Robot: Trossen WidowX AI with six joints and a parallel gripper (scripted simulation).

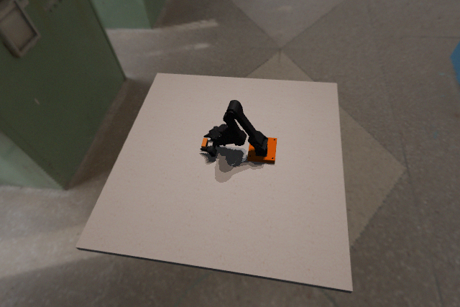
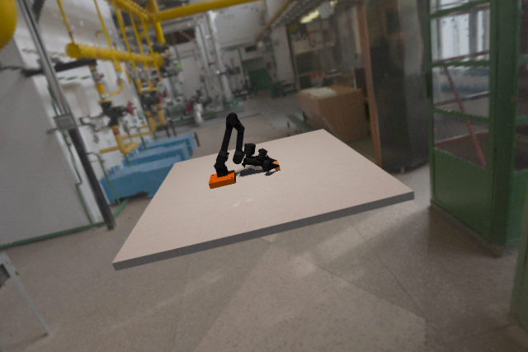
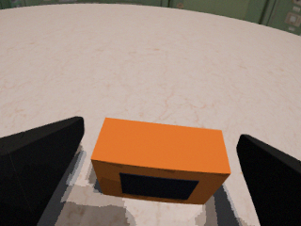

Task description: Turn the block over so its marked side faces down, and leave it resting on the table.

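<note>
Right now my gripper tip is 20 mm past the orange block and 10 mm above it.
</note>
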